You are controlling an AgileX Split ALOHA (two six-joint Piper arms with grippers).
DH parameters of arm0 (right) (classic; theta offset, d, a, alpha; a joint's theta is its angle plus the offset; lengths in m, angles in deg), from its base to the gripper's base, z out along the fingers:
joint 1: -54.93 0.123 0 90
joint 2: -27.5 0 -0.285 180
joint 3: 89.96 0 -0.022 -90
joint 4: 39.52 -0.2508 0 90
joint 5: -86.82 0 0.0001 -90
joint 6: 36.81 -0.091 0 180
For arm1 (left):
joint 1: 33.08 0.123 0 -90
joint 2: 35.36 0 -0.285 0
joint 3: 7.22 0 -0.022 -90
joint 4: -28.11 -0.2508 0 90
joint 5: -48.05 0 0.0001 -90
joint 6: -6.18 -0.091 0 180
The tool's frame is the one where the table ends.
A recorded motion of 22 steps. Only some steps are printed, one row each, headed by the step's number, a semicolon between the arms.
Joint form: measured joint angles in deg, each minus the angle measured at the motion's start. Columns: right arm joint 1, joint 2, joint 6, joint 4, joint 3, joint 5; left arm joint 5, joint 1, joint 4, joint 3, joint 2, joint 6.
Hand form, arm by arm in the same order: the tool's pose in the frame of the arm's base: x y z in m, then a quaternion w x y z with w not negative. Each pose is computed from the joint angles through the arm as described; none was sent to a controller.
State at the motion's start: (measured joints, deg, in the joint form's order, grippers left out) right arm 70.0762 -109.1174 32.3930 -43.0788 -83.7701 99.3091; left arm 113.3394 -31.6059 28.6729 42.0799 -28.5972 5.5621
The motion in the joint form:
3: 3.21 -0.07 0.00 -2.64 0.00 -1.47; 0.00 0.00 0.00 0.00 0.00 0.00
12: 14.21 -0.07 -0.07 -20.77 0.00 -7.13; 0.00 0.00 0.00 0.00 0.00 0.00
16: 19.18 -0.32 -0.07 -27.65 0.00 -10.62; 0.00 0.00 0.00 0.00 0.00 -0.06
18: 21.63 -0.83 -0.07 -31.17 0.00 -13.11; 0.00 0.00 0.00 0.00 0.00 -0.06
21: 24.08 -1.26 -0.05 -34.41 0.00 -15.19; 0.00 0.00 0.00 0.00 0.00 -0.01
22: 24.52 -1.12 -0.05 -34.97 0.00 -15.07; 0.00 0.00 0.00 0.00 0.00 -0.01
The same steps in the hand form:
3: 0.3945 0.1329 0.0501 0.21313 -0.63738 0.73648 -0.07689; -0.0095 -0.0011 0.2674 0.48975 -0.00612 0.87183 0.00404
12: 0.3684 0.2113 0.0548 0.27752 -0.58401 0.76259 -0.01922; -0.0095 -0.0011 0.2674 0.48975 -0.00612 0.87183 0.00404
16: 0.3532 0.2431 0.0558 0.30308 -0.56398 0.76816 -0.00150; -0.0095 -0.0011 0.2674 0.48975 -0.00566 0.87184 0.00430
18: 0.3454 0.2576 0.0540 0.31624 -0.55133 0.77202 0.00361; -0.0095 -0.0011 0.2674 0.48975 -0.00566 0.87184 0.00430
21: 0.3366 0.2714 0.0523 0.32621 -0.54128 0.77493 0.00910; -0.0095 -0.0011 0.2674 0.48975 -0.00604 0.87183 0.00409
22: 0.3345 0.2741 0.0533 0.32633 -0.54053 0.77536 0.01242; -0.0095 -0.0011 0.2674 0.48975 -0.00604 0.87183 0.00409

